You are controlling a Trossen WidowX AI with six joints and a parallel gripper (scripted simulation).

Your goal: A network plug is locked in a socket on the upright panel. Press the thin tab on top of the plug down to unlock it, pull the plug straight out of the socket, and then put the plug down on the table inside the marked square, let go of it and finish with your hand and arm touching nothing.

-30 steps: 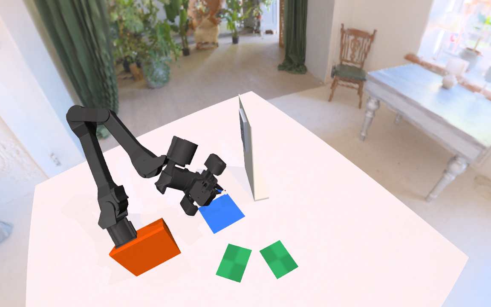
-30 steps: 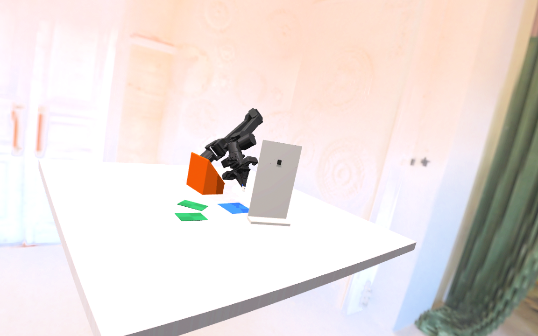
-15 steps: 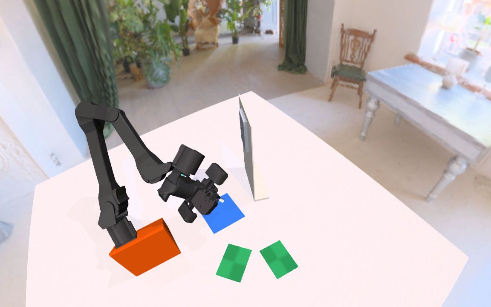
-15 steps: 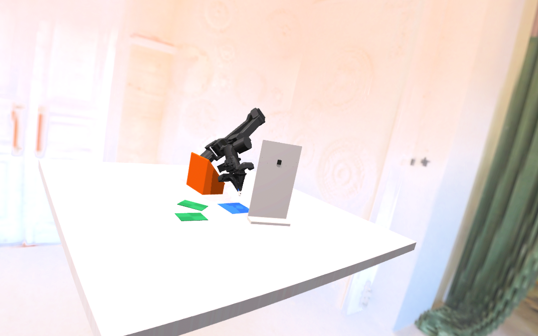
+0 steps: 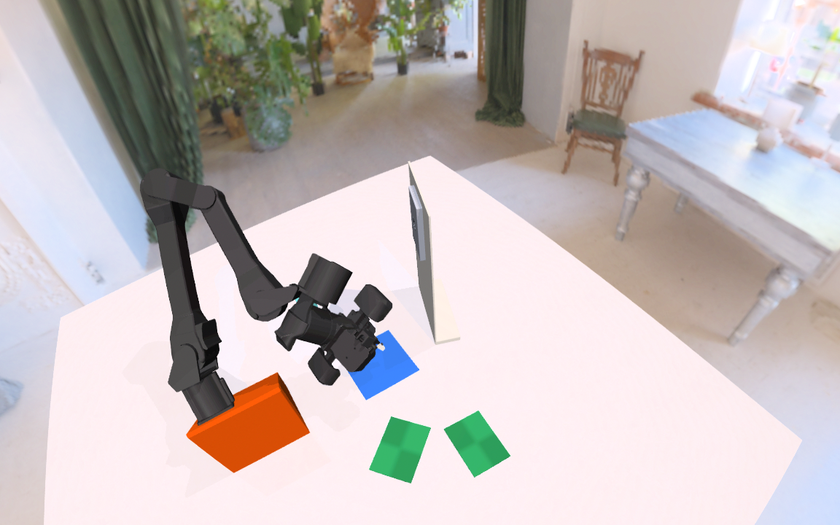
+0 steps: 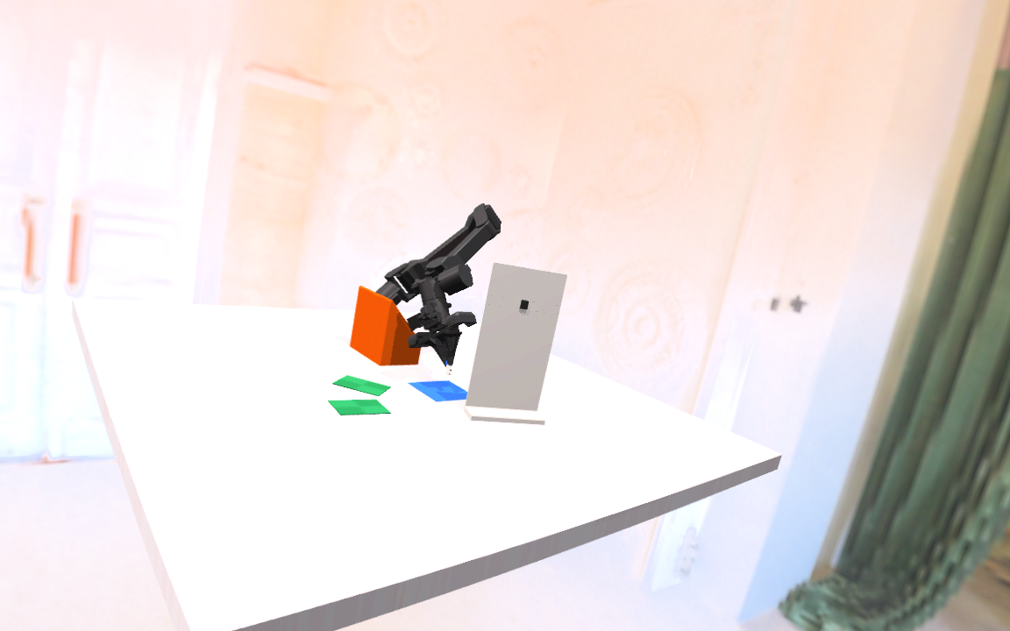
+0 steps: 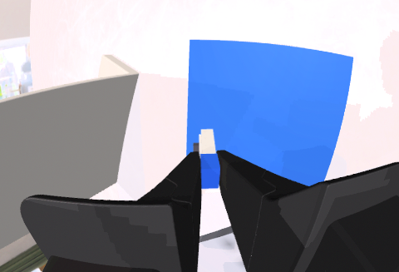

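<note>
Right now my gripper tip is 6 cm above the blue marked square and 1 cm past it. The rest, counted from my gripper tip: grey slab 16 cm to the left, 6 cm below, 2 cm ahead; then network plug right at my gripper tip; then thin pale tab 1 cm ahead.
</note>
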